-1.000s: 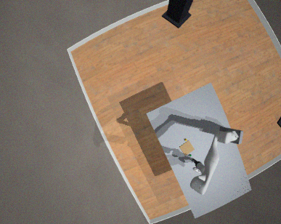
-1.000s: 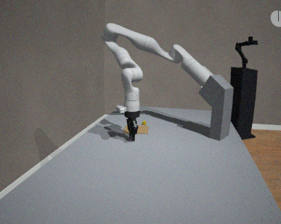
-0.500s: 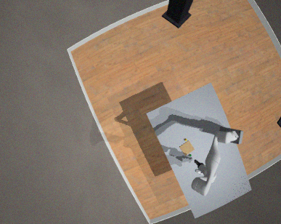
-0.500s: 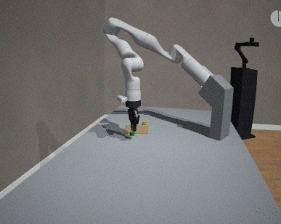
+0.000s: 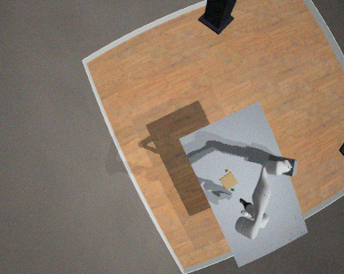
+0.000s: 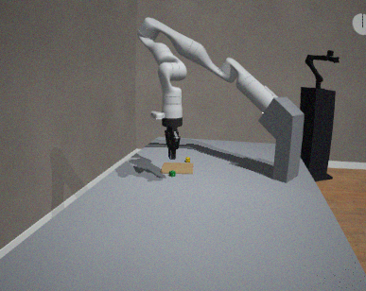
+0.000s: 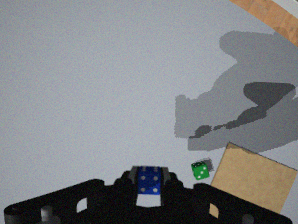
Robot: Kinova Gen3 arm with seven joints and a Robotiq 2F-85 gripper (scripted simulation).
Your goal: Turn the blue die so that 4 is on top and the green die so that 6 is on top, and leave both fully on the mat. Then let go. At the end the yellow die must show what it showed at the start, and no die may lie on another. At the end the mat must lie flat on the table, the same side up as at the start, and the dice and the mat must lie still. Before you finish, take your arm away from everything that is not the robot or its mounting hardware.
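The tan mat is 17 cm to the right of my hand, 12 cm below it and 5 cm behind it. Also, from my hand: blue die (1 cm below); green die (11 cm below, 8 cm to the right, 1 cm behind); yellow die (26 cm to the right, 12 cm behind, 11 cm below).
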